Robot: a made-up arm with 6 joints.
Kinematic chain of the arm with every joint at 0, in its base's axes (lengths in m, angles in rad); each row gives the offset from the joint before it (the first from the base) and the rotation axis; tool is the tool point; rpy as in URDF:
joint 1: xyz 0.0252 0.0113 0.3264 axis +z
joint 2: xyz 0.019 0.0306 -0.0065 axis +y
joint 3: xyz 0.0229 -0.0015 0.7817 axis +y
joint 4: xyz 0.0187 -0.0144 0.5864 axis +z
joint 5: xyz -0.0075 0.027 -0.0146 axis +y
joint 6: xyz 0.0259 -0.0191 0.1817 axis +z
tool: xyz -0.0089 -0.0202 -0.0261 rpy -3.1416 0 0
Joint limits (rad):
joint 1: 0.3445..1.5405
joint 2: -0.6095..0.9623
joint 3: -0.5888..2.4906
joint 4: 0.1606..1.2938
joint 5: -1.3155..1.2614
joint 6: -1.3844..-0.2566
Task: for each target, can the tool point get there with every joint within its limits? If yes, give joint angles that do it. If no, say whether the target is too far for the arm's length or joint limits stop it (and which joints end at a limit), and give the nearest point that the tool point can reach.
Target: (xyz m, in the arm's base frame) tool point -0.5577 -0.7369 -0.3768
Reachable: no: joint limits stop it (at a limit: joint 1, joint 2, joint 3, joint 6) | nearest point -0.0329 0.3683 0.1459 | short by 1.330 m
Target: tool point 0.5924 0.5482 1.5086
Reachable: yes | joints 0.8843 0.3625 0.5182 0.8957 -1.0930 -0.6529
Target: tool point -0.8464 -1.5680 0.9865
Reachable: no: too far | nearest point -0.5016 -0.9433 1.1567 | short by 0.734 m
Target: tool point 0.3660 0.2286 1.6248
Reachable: yes | joints 0.4570 -0.1440 0.7462 0.4784 0.5166 -0.4573
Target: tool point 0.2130 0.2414 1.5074
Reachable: yes | joints 1.0232 -0.3666 1.3368 0.4910 -0.7269 -0.3926
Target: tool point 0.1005 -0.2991 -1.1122
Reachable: no: joint limits stop it (at a limit: joint 1, joint 2, joint 3, joint 4, joint 6) | nearest point 0.4433 0.1347 0.0633 | short by 1.299 m
